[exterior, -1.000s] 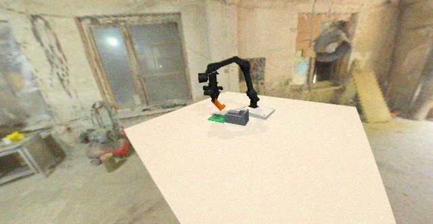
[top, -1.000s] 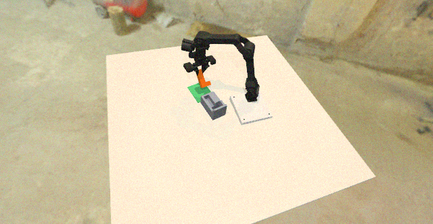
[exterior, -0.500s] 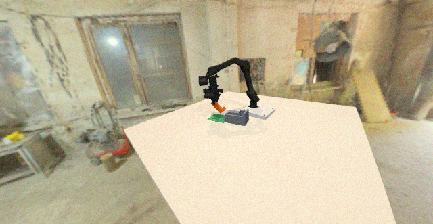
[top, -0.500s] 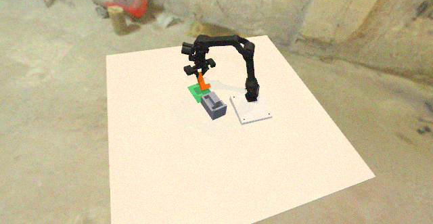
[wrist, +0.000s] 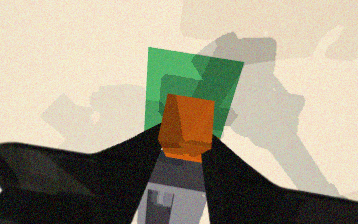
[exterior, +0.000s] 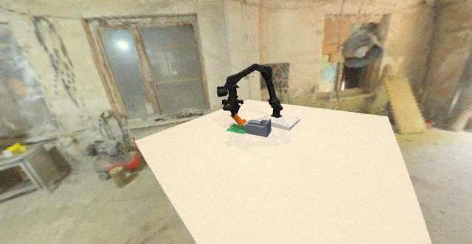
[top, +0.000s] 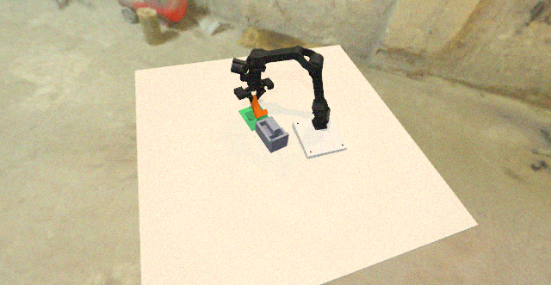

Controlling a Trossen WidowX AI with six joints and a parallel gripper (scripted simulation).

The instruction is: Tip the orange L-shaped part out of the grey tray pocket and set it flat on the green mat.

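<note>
Now: the green mat 1 cm behind my gripper tip, 2 cm to the left of it and 11 cm below it. Round my gripper tip: orange L-shaped part (2 cm behind, 2 cm to the left, 3 cm below).
</note>
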